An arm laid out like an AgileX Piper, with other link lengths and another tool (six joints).
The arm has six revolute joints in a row. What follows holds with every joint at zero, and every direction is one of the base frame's. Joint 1 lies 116.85 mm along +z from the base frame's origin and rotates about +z. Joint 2 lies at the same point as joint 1 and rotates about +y. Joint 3 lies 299.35 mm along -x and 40.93 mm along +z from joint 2 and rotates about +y. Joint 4 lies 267.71 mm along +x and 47.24 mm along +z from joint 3 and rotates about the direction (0.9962, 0, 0.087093). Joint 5 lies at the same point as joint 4 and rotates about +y. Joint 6 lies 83.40 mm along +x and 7.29 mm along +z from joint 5 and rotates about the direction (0.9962, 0, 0.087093). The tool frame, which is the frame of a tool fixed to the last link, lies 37.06 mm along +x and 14.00 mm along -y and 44.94 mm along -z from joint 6; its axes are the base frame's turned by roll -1.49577, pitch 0.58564 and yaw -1.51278 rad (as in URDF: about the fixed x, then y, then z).
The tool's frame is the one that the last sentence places.
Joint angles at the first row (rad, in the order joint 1, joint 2, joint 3, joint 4, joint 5, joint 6):
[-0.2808, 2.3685, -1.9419, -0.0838, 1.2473, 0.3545]
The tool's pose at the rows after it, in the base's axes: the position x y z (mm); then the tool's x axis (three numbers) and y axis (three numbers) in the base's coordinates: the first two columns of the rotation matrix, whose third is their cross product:
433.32 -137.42 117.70 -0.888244 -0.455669 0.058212 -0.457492 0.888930 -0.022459
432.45 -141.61 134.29 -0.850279 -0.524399 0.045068 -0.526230 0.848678 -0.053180
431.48 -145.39 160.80 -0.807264 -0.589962 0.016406 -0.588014 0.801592 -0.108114
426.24 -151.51 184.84 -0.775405 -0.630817 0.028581 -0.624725 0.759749 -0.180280
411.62 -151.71 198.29 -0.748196 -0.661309 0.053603 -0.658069 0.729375 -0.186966
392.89 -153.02 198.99 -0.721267 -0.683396 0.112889 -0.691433 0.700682 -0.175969
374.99 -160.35 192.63 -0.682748 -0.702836 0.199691 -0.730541 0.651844 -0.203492
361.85 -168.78 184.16 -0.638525 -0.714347 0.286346 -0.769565 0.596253 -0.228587
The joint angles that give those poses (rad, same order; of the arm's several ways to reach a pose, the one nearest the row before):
[-0.2808, 2.3595, -1.9424, -0.0821, 1.2485, 0.2526]
[-0.2788, 2.3239, -1.9424, -0.0940, 1.2468, 0.1780]
[-0.2767, 2.2660, -1.9424, -0.1034, 1.2370, 0.1028]
[-0.2749, 2.2070, -1.9263, -0.1530, 1.2236, 0.0628]
[-0.2750, 2.1429, -1.8598, -0.1722, 1.2236, 0.0244]
[-0.2750, 2.0892, -1.7600, -0.2157, 1.2131, 0.0015]
[-0.2750, 2.0413, -1.6383, -0.3151, 1.1530, -0.0025]
[-0.2750, 2.0147, -1.5398, -0.4237, 1.0936, 0.0065]

